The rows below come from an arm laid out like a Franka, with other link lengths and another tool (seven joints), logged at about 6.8 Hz.
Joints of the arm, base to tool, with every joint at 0 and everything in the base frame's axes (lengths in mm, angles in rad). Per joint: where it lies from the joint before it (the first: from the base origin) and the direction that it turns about. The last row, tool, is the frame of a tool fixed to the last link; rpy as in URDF.
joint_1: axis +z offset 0 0 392.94
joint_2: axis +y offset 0 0 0
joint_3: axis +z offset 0 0 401.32
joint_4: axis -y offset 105.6 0 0
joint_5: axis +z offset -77.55 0 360.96
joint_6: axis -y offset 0 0 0
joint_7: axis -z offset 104.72 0 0
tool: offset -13 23 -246.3 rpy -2.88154 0 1.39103
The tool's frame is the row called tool.
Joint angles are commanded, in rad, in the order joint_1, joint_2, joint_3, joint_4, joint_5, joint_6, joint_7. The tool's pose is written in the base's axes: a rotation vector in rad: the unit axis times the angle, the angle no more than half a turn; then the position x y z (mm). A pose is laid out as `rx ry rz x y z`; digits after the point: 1 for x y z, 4 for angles.
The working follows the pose.
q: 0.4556 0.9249 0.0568 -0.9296 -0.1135 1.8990 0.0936
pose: -1.8757 -2.3979 0.2865 753.2 408.4 281.2
Where each joint sits with the arm in this pose, in the base's axes (m; each line is computed from the numbers above, not from the rounded line before):
joint_1: 0.0000 0.0000 0.3929
joint_2: 0.0000 0.0000 0.3929
joint_3: 0.2878 0.1410 0.6345
joint_4: 0.3421 0.1743 0.5503
joint_5: 0.6665 0.3486 0.5240
joint_6: 0.6665 0.3486 0.5240
joint_7: 0.7571 0.4010 0.5287
the tool: 0.7532 0.4084 0.2812

